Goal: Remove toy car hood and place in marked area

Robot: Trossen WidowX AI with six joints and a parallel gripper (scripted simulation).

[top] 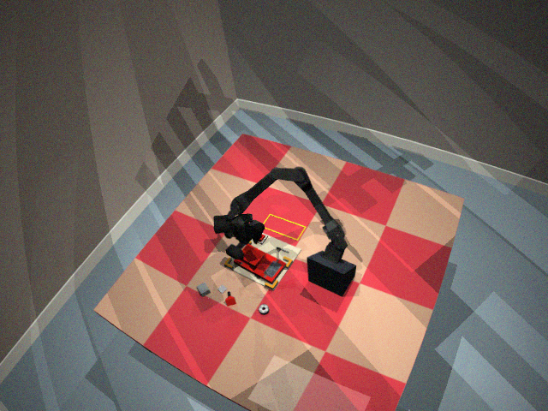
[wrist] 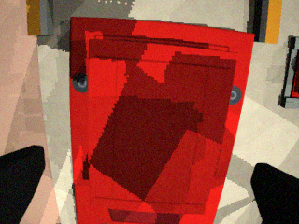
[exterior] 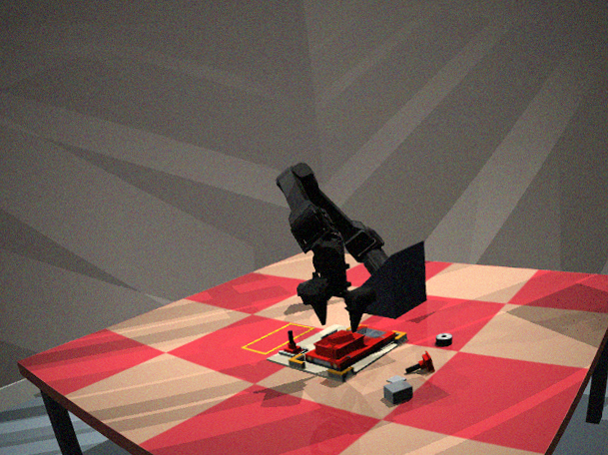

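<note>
Right now my gripper tip is 4 cm above the red hood.
</note>
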